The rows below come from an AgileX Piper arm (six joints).
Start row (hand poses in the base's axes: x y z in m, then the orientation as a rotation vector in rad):
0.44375 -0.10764 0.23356 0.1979 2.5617 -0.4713
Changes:
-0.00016 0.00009 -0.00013 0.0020 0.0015 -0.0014
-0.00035 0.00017 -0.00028 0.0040 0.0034 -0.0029
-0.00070 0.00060 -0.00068 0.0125 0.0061 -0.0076
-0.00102 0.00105 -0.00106 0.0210 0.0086 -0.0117
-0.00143 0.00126 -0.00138 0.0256 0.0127 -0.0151
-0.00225 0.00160 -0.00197 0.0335 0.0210 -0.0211
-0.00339 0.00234 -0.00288 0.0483 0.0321 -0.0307
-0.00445 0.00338 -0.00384 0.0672 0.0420 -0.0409
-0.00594 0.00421 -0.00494 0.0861 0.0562 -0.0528
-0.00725 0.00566 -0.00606 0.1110 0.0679 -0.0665
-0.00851 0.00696 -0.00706 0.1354 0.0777 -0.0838
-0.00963 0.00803 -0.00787 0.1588 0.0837 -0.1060
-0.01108 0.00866 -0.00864 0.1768 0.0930 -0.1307
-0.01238 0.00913 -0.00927 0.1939 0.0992 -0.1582
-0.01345 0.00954 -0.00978 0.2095 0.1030 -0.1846
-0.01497 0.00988 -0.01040 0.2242 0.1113 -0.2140
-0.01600 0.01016 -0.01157 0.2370 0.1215 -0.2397
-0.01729 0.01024 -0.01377 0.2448 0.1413 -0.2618
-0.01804 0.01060 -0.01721 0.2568 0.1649 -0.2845
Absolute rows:
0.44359 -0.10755 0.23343 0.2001 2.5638 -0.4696
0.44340 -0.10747 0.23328 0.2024 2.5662 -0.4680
0.44305 -0.10704 0.23288 0.2111 2.5713 -0.4595
0.44273 -0.10659 0.23250 0.2189 2.5761 -0.4507
0.44232 -0.10638 0.23218 0.2242 2.5814 -0.4470
0.44150 -0.10604 0.23159 0.2333 2.5917 -0.4408
0.44036 -0.10530 0.23068 0.2492 2.6065 -0.4276
0.43930 -0.10426 0.22972 0.2676 2.6210 -0.4089
0.43781 -0.10343 0.22862 0.2875 2.6396 -0.3915
0.43650 -0.10198 0.22750 0.3126 2.6568 -0.3663
0.43524 -0.10068 0.22650 0.3427 2.6715 -0.3424
0.43412 -0.09961 0.22569 0.3797 2.6817 -0.3207
0.43267 -0.09898 0.22492 0.4178 2.6934 -0.3075
0.43137 -0.09851 0.22429 0.4599 2.7011 -0.2957
0.43030 -0.09810 0.22378 0.5004 2.7058 -0.2851
0.42878 -0.09776 0.22316 0.5443 2.7139 -0.2773
0.42775 -0.09748 0.22199 0.5825 2.7235 -0.2709
0.42646 -0.09740 0.21979 0.6132 2.7419 -0.2715
0.42571 -0.09704 0.21635 0.6464 2.7644 -0.2670

